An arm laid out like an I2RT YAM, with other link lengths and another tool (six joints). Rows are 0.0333 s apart.
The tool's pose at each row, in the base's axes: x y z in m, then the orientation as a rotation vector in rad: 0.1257, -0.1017, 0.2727, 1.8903, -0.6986, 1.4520; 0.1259, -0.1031, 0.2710, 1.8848, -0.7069, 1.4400; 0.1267, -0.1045, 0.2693, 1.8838, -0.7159, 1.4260; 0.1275, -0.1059, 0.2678, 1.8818, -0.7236, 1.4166; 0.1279, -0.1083, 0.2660, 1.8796, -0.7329, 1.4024; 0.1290, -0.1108, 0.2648, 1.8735, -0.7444, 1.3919; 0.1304, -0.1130, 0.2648, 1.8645, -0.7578, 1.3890; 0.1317, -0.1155, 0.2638, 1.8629, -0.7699, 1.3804; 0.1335, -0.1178, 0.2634, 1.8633, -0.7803, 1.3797; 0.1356, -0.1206, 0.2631, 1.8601, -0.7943, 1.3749; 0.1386, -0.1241, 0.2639, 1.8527, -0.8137, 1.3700; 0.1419, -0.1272, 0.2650, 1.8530, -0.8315, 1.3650; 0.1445, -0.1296, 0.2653, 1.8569, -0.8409, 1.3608
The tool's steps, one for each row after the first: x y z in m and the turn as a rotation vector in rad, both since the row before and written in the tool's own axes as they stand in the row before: -0.0016, 0.0005, 0.0015, -0.0124, -0.0045, -0.0012; -0.0014, 0.0000, 0.0019, -0.0105, -0.0082, -0.0011; -0.0012, 0.0000, 0.0018, -0.0084, -0.0053, 0.0003; -0.0015, 0.0009, 0.0025, -0.0115, -0.0078, -0.0010; -0.0008, 0.0005, 0.0028, -0.0127, -0.0047, 0.0019; 0.0005, 0.0003, 0.0026, -0.0110, -0.0004, 0.0068; -0.0005, 0.0003, 0.0029, -0.0086, -0.0067, 0.0038; 0.0002, -0.0001, 0.0029, -0.0025, -0.0040, 0.0068; 0.0004, -0.0001, 0.0035, -0.0080, -0.0049, 0.0069; 0.0018, -0.0002, 0.0043, -0.0121, -0.0043, 0.0103; 0.0021, -0.0007, 0.0041, -0.0064, -0.0084, 0.0098; 0.0012, -0.0007, 0.0033, -0.0017, -0.0073, 0.0047
